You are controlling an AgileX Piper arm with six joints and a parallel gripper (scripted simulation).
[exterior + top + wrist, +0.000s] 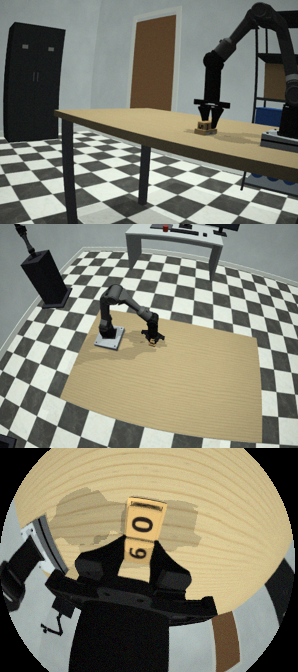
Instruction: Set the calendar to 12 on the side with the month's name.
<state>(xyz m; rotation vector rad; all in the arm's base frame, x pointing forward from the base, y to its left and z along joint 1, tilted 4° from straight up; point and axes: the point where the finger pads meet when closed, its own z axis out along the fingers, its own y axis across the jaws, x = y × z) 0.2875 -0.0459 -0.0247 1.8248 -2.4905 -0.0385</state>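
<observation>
My gripper is now 20 mm to the right of the wooden tray and 20 mm above it.
</observation>
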